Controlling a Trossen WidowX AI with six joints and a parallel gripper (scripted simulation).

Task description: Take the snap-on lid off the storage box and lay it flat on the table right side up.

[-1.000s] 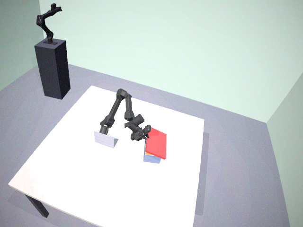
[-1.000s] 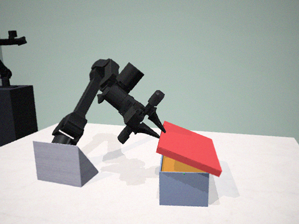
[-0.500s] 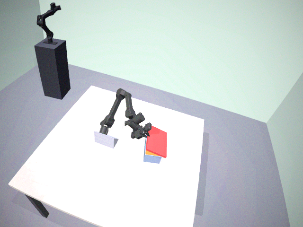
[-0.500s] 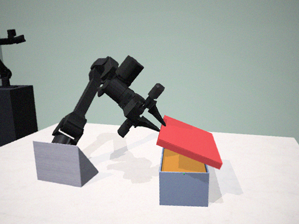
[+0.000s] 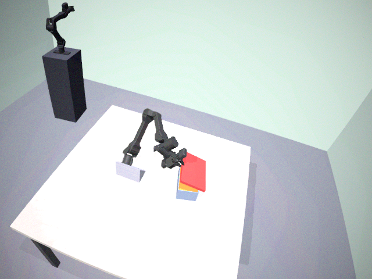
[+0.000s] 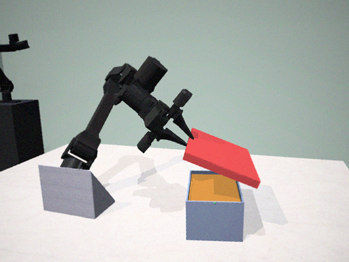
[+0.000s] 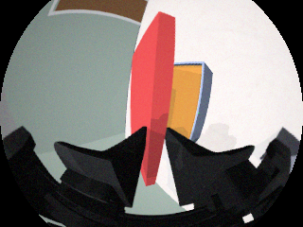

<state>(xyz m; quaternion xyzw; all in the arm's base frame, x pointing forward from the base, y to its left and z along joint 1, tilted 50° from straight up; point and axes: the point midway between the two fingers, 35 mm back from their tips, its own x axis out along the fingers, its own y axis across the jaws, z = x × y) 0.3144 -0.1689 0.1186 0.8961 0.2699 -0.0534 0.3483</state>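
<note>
Right now my gripper tip is 80 mm short of the red lid, 10 mm to the right of it and 30 mm above it. Round my gripper tip: blue-grey storage box (60 mm ahead, 160 mm below).
</note>
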